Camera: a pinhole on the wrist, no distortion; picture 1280 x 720 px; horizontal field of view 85.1 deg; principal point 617.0 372.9 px. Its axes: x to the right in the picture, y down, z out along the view. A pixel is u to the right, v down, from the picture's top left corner.
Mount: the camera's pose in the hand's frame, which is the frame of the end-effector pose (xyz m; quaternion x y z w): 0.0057 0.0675 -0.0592 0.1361 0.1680 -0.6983 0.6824
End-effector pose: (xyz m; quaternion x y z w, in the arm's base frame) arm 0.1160 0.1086 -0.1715 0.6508 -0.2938 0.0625 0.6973
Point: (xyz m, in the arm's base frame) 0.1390 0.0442 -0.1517
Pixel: 698.6 568.3
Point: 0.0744 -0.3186 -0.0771
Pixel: 339.4 544.0
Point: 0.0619 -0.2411 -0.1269
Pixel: 398.0 471.7
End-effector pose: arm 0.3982 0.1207 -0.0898 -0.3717 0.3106 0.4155 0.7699
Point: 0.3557 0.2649 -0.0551
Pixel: 233.6 359.8
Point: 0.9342 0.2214 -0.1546
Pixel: outside the picture
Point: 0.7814 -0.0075 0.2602
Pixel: outside the picture
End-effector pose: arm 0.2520 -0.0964 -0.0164 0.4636 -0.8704 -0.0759 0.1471
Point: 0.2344 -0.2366 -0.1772
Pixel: 781.8 579.7
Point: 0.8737 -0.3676 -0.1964
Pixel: outside the picture
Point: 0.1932 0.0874 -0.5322
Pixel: 381.7 43.1
